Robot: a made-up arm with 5 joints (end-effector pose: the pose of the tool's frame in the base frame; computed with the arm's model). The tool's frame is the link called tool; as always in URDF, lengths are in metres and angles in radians. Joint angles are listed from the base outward.
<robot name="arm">
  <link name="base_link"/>
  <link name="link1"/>
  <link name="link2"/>
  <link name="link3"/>
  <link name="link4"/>
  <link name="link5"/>
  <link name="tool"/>
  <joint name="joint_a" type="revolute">
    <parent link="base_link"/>
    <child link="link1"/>
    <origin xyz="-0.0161 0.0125 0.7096"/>
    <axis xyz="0 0 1"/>
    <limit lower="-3.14" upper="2.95" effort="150" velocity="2.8"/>
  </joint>
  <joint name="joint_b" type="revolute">
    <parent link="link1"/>
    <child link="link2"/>
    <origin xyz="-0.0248 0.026 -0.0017"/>
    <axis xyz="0 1 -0.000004"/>
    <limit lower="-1.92" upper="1.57" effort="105" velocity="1.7"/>
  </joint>
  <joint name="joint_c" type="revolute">
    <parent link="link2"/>
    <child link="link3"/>
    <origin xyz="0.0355 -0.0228 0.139"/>
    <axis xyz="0 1 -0.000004"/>
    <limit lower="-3.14" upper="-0.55" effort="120" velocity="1.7"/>
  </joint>
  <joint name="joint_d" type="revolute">
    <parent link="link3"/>
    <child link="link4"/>
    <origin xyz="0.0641 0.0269 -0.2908"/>
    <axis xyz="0 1 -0.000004"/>
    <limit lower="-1.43" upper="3.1" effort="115" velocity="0.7"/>
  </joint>
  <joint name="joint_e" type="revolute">
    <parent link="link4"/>
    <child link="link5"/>
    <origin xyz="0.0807 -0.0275 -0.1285"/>
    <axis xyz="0 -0.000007 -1"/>
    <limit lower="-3.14" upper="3.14" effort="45" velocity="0.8"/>
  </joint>
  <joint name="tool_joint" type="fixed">
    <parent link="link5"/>
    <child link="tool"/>
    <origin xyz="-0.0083 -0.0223 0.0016" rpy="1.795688 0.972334 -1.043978"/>
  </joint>
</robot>
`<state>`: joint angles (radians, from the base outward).
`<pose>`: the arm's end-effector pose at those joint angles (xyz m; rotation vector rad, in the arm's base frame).
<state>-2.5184 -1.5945 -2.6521 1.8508 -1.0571</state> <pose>0.3302 0.2806 0.9718 -0.4754 -1.5669 -0.6811</pose>
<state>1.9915 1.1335 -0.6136 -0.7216 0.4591</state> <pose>-0.0505 0.1229 0.3388 1.5305 1.1698 -0.4825</pose>
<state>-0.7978 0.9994 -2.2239 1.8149 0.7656</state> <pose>0.2473 -0.2686 0.5764 -0.7727 1.3483 2.3177</pose>
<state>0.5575 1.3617 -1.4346 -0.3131 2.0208</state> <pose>0.2373 0.1938 0.3233 -1.5003 1.2187 1.5895</pose>
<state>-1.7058 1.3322 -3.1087 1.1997 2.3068</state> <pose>-0.0623 -0.5039 0.7601 0.4325 1.4146 -0.3907</pose>
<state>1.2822 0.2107 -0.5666 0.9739 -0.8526</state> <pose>0.0589 0.2008 0.4294 0.4986 1.3969 -0.5346</pose>
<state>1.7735 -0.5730 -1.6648 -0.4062 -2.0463</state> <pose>-0.0390 0.0970 1.2355 1.4281 -0.5288 2.4629</pose>
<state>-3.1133 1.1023 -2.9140 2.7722 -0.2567</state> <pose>-0.3398 0.0244 0.7337 -0.3811 0.8688 0.7155</pose>
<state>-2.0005 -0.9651 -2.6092 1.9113 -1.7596</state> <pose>0.0586 0.1787 1.1687 0.3337 -1.0534 -1.1653</pose>
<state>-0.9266 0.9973 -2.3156 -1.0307 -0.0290</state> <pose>0.2370 -0.3576 0.8840 1.6460 -1.7747 1.0757</pose>
